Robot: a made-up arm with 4 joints.
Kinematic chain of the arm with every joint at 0, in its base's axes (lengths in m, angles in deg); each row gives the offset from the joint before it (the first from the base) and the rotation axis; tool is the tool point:
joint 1: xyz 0 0 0.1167 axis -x
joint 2: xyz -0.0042 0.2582 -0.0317 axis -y
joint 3: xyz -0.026 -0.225 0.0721 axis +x
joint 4: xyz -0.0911 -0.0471 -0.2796 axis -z
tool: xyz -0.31 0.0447 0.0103
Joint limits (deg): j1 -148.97..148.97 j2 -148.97..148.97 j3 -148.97..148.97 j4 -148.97..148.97
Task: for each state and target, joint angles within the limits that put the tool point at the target. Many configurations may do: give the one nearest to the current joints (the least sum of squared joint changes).
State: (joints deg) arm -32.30 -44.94 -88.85 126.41
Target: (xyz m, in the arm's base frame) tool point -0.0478 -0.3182 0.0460
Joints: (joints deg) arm -8.71 -46.92 -118.36 96.60
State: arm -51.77 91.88 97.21 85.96
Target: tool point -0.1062 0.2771 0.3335
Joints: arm -24.32 95.82 63.88 132.39
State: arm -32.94 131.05 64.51 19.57
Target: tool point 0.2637 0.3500 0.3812
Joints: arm -76.38 144.08 55.48 30.54
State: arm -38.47 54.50 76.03 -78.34
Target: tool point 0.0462 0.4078 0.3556
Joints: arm -68.87 43.65 101.73 -93.14
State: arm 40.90 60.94 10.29 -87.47
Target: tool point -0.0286 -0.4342 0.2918
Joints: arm 63.90 62.09 -14.05 -71.08
